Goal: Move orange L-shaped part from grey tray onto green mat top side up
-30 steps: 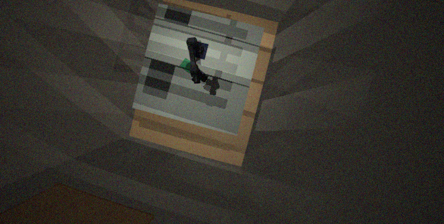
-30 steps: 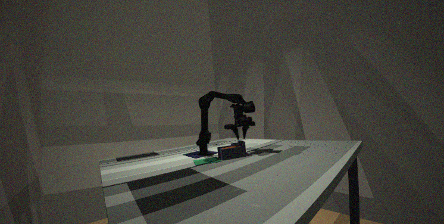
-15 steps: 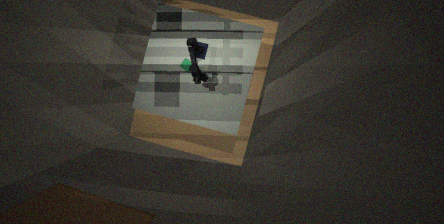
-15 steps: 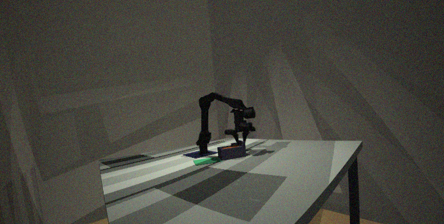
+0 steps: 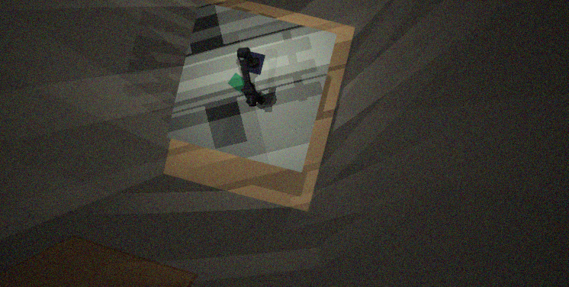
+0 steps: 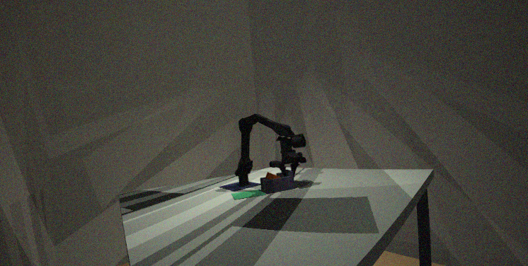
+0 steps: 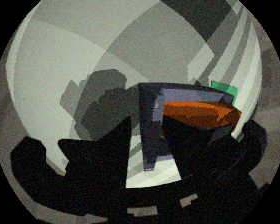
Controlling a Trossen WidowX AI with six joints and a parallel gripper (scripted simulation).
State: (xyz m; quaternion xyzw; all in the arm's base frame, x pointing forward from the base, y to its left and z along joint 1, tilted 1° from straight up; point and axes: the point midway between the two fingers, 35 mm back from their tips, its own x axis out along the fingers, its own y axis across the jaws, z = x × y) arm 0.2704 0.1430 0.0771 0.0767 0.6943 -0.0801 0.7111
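Now: gripper tip 2 cm past the orange L-shaped part and 6 cm to the left of it. Round my gripper tip: green mat: 6 cm behind, 22 cm to the right, 6 cm below.
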